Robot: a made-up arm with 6 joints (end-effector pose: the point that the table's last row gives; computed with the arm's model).
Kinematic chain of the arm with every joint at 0, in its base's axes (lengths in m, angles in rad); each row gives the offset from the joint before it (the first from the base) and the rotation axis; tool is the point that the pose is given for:
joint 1: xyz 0 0 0.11 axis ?
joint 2: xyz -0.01 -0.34 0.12 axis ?
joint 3: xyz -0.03 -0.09 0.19 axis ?
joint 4: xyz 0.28 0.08 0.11 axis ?
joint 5: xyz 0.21 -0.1 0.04 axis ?
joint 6: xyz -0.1 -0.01 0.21 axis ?
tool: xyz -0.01 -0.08 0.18
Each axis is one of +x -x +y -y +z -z.
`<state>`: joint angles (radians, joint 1 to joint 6).
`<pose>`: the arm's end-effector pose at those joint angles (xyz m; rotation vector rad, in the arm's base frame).
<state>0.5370 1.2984 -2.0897 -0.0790 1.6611 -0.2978</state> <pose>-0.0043 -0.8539 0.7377 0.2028 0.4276 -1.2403</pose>
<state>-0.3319 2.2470 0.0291 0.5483 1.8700 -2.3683</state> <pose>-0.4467 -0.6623 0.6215 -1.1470 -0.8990 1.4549</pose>
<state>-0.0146 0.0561 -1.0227 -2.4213 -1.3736 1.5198</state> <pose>0.2649 -0.7108 0.3010 0.3187 1.2603 -0.8034</pose>
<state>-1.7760 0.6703 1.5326 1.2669 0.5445 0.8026</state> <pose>-0.2338 -0.1887 0.0326 2.3146 1.5572 0.7933</pose>
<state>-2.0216 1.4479 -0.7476 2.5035 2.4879 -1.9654</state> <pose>-0.4789 -0.4022 -0.3336 -2.0373 -0.5034 -0.5133</pose>
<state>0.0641 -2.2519 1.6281 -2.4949 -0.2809 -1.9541</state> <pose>0.1512 -0.0751 0.5704 -0.6422 1.8172 -1.3627</pose>
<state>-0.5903 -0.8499 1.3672 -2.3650 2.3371 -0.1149</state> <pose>-0.0669 -0.2275 0.0921 2.1805 -1.8750 -0.2832</pose>
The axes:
joint 1: +y
joint 2: -z
joint 3: -x
joint 4: -y
joint 5: -x
joint 6: -y

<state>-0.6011 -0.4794 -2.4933 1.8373 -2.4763 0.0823</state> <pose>0.4396 -0.1866 0.3813 -1.2662 1.1023 -0.0544</pose>
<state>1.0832 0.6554 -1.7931 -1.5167 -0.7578 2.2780</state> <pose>0.1730 -0.6648 0.0830 0.3947 0.2693 -2.1592</pose>
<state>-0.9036 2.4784 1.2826 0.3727 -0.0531 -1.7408</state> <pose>-0.5404 -0.8321 0.3056 1.7927 1.7246 -1.4154</pose>
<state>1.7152 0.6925 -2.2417 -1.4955 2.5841 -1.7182</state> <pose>0.5271 -0.4988 -0.0800 -0.7662 2.3457 0.4765</pose>
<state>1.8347 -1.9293 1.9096 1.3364 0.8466 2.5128</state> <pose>0.3114 -0.2606 0.1432 -0.6092 2.0220 0.4196</pose>
